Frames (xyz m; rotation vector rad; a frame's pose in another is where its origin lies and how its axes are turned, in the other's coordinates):
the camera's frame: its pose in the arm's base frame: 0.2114 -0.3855 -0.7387 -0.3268 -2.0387 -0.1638
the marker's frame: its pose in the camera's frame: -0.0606 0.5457 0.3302 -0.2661 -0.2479 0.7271
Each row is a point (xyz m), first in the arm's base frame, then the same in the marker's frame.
Working: the arm's base frame: its pose in the marker's frame: 0.3974 -0.5920 -0.6872 1.2766 2.0046 -0.0632

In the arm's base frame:
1: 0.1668 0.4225 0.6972
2: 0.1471 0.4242 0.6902
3: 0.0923 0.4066 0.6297
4: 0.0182 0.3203 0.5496
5: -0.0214 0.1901 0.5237
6: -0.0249 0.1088 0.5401
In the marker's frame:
1: 1.0866 -0.5388 -1.1505
2: 1.0885 -0.5501 -1.1329
3: 1.0530 -0.5758 -1.0618
4: 0.9560 -0.6427 -0.9878
5: 0.8466 -0.7277 -0.9884
6: 0.7917 -0.7779 -1.0251

